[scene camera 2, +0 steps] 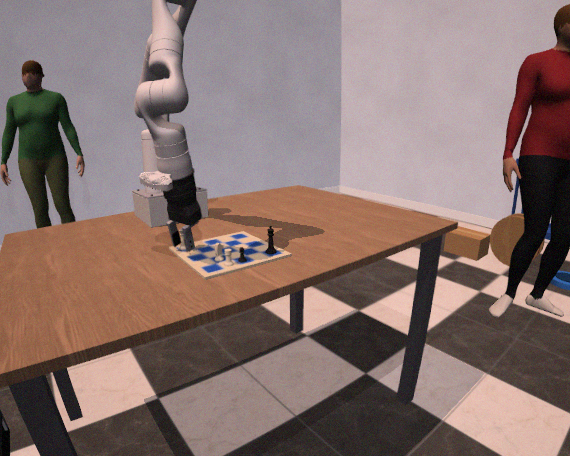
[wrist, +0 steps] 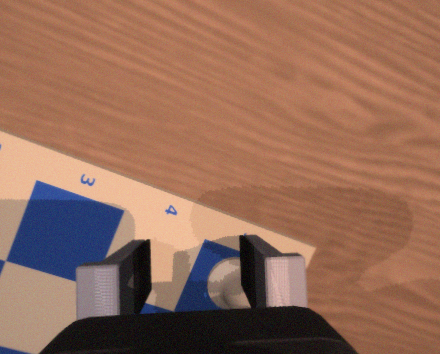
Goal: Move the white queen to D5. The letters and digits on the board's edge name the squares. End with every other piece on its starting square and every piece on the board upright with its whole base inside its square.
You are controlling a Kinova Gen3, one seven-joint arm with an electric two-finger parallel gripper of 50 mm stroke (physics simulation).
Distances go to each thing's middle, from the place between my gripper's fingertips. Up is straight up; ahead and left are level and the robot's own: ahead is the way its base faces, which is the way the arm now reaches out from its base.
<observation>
Now: hand 6 cm short of the chessboard (scene camera 2: 201,259), 8 cm to the right of it and 2 cm above it.
</observation>
